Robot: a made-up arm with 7 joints.
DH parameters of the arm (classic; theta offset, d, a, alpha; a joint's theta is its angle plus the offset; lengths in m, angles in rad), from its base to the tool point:
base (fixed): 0 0.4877 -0.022 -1.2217
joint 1: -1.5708 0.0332 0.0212 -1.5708
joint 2: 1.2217 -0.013 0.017 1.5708
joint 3: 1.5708 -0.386 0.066 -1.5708
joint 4: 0 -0.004 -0.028 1.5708
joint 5: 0 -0.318 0.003 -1.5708
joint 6: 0 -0.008 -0.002 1.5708
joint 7: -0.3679 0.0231 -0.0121 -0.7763
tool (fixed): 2.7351 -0.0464 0 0
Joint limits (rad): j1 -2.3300..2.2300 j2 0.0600..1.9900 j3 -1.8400..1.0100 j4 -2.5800..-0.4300 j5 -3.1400..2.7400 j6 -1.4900..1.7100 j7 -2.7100..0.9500
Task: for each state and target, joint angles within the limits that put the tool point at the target. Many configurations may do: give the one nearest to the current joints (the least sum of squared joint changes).
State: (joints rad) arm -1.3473 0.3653 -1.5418 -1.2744 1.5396 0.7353 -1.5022
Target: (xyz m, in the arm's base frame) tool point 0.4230 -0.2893 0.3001
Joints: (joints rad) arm -1.4172 0.3759 -1.4771 -1.4519 1.5539 0.7590 -1.4768
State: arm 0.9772 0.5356 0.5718 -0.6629 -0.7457 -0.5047 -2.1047
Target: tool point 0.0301 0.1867 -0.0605
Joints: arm 0.5836 0.1003 0.1998 -1.3356 -0.8023 -0.5276 -2.2108
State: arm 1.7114 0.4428 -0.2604 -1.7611 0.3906 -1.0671 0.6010
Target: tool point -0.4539 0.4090 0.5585
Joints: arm 2.2300 0.8488 0.6266 -1.3559 0.4080 -1.0711 0.6164
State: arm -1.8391 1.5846 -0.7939 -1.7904 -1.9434 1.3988 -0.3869
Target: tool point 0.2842 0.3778 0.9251
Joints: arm -1.8081 1.6231 -0.8388 -1.1015 -1.8762 1.3516 -0.2083
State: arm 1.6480 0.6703 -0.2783 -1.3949 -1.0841 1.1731 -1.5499
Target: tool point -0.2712 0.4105 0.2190
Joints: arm 1.4090 1.0050 0.0108 -1.5305 -1.0906 1.1667 -1.5618
